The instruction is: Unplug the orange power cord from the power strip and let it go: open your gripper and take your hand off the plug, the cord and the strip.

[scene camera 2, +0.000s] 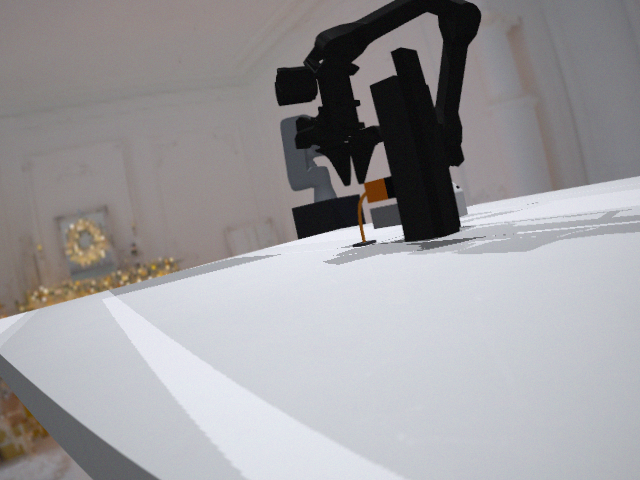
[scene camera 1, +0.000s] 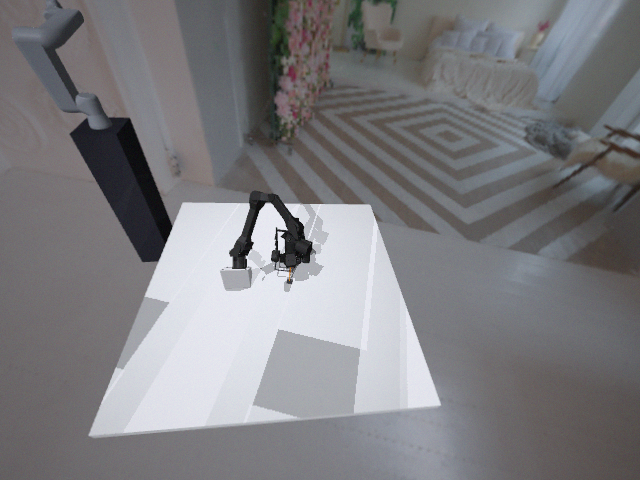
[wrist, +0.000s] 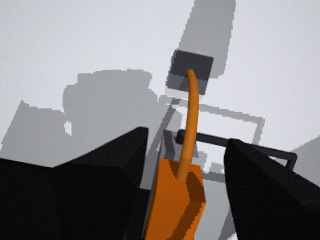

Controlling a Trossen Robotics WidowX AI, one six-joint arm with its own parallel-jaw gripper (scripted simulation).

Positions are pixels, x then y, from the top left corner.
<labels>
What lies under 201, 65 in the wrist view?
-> A dark foot.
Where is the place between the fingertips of my gripper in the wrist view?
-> At 187, 143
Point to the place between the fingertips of my gripper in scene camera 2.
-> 354, 184
</labels>
